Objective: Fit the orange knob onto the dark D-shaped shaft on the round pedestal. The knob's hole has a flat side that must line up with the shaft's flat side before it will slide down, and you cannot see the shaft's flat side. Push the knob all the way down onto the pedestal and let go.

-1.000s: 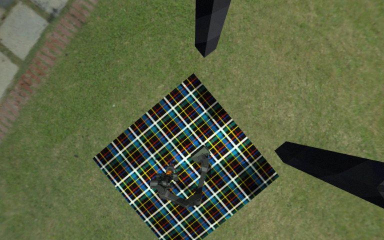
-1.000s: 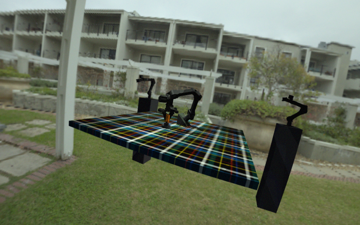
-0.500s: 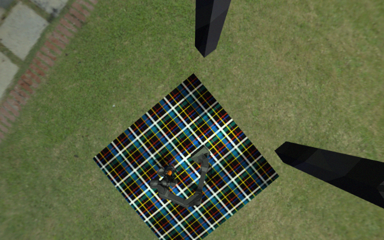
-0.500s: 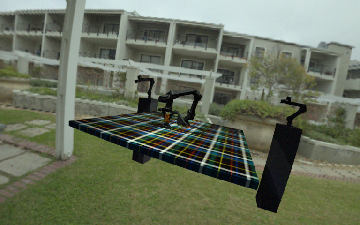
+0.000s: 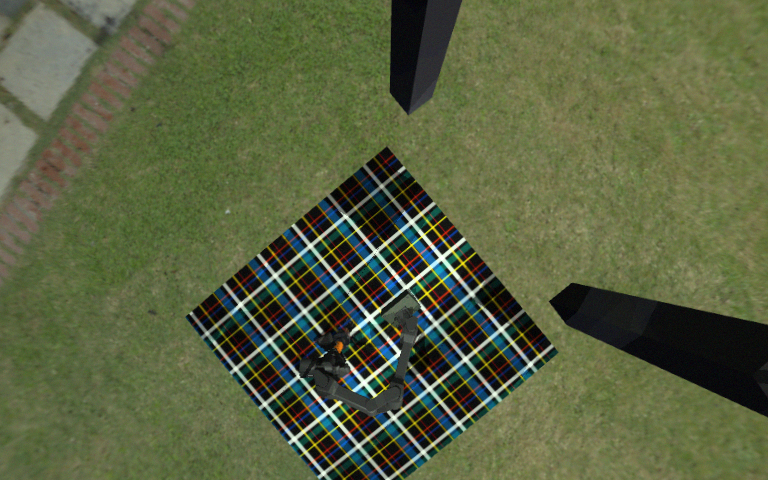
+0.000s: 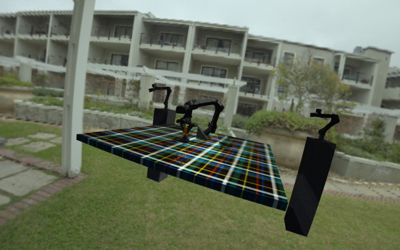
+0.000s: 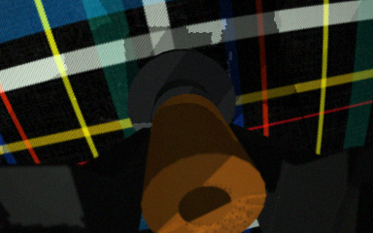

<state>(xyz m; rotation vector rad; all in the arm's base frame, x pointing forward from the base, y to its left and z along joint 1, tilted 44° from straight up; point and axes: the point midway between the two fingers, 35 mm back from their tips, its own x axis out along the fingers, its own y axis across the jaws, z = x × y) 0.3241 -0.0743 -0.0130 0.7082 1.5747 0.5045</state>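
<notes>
Right now my gripper tip is 2 cm below the orange knob. Round my gripper tip: round dark pedestal 4 cm below.
</notes>
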